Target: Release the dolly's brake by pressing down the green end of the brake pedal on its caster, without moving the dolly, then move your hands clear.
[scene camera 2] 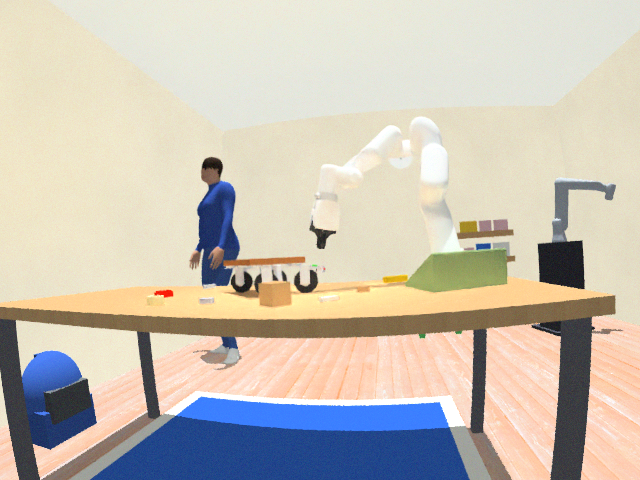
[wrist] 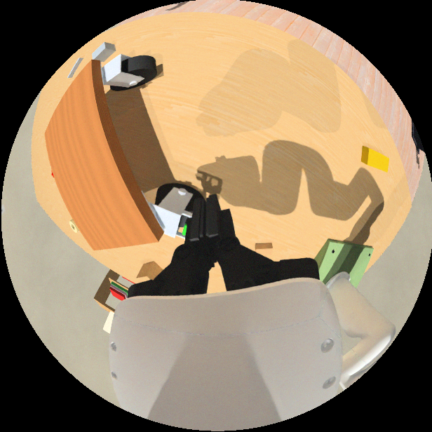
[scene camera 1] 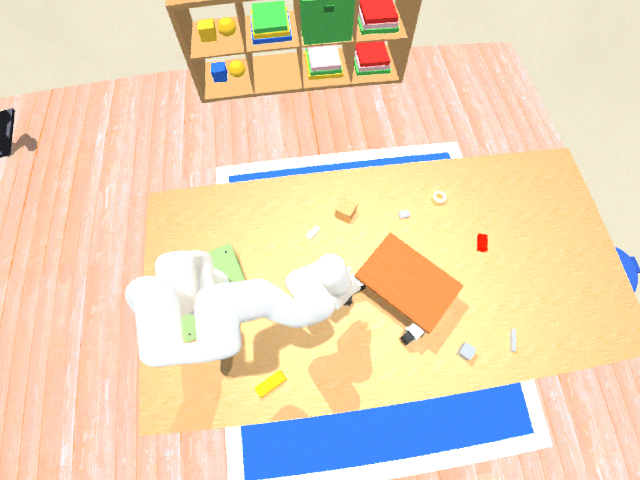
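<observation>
The dolly (scene camera 1: pixel 408 281) (scene camera 2: pixel 266 261) (wrist: pixel 95 165) has an orange board on white casters with black wheels. Its near caster (scene camera 2: pixel 306 281) (wrist: pixel 175 202) stands at the board corner nearest the arm. The green part of the pedal (scene camera 2: pixel 314 266) (wrist: pixel 184 230) shows small beside that caster, partly hidden behind a finger in the wrist view. A small red part (scene camera 2: pixel 323 268) shows farther out in scene camera 2. My gripper (scene camera 2: pixel 321 246) (wrist: pixel 210 210) is shut and empty. Its tips are above the pedal and apart from it in scene camera 2. The pedal's exact tilt is too small to tell.
A wooden cube (scene camera 1: pixel 345 210) (scene camera 2: pixel 275 293), a white piece (scene camera 1: pixel 313 232) and a yellow block (scene camera 1: pixel 270 383) (wrist: pixel 375 159) lie on the table. A grey cube (scene camera 1: pixel 466 351) is beyond the dolly's other caster (scene camera 1: pixel 412 333) (wrist: pixel 132 72). A person (scene camera 2: pixel 217 222) stands behind the table.
</observation>
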